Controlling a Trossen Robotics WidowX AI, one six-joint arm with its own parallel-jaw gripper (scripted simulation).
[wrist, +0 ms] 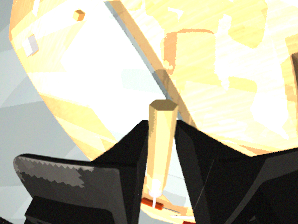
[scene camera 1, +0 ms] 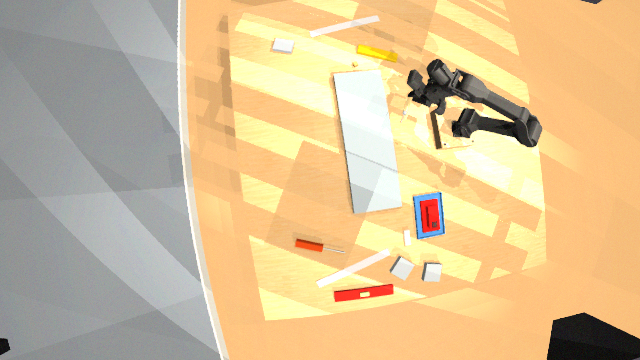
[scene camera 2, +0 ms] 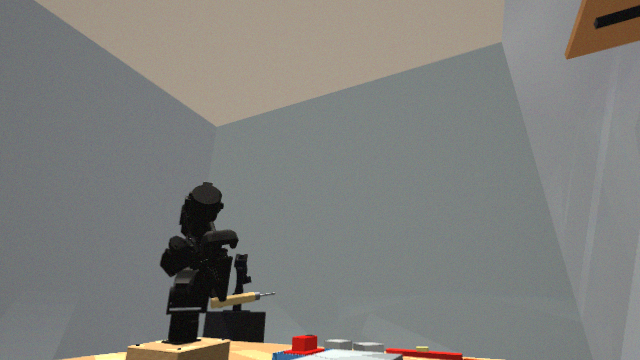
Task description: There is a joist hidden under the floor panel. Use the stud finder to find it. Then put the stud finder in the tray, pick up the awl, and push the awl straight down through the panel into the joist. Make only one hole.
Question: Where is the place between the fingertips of my gripper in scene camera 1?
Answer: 409, 97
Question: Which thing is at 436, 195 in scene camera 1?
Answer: A blue tray.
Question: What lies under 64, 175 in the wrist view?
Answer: My gripper.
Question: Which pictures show my gripper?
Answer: The wrist view, scene camera 1 and scene camera 2: all of them.
